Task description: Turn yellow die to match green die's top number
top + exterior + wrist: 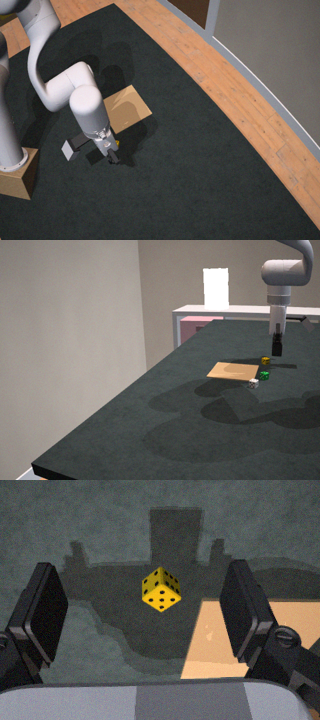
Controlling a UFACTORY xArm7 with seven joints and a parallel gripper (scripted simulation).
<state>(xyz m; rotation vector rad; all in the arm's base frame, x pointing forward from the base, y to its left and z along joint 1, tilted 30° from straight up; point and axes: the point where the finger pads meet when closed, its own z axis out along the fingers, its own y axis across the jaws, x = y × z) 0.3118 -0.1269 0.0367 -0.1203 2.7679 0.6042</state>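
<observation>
My hand is 3 cm short of the yellow die, 2 cm to the right of it and 4 cm above it. Round my hand: white die 2 cm ahead, 23 cm to the left, 4 cm below; then green die 1 cm ahead, 16 cm to the left, 4 cm below; then tan mat 11 cm ahead, 13 cm to the left, 5 cm below.
</observation>
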